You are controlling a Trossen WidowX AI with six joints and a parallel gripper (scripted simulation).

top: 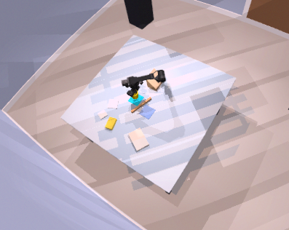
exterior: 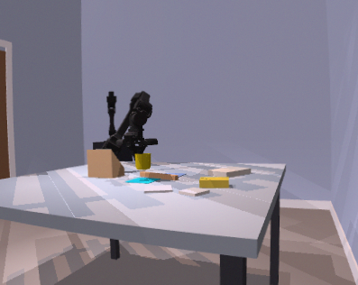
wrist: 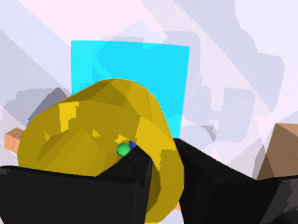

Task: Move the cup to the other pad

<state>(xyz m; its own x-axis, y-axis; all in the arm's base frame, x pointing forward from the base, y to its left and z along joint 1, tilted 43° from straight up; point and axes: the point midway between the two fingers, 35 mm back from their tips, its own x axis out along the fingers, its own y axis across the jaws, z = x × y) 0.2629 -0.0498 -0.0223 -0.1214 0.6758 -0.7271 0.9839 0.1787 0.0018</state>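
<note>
Now: the cyan pad 3 cm ahead of my gripper tip and 9 cm below it. The rest, counted from my gripper tip: pale blue pad (6 cm ahead, 18 cm to the left, 9 cm below); then beige slab (32 cm ahead, 31 cm to the left, 7 cm below); then wooden stick (5 cm ahead, 9 cm to the left, 8 cm below).
</note>
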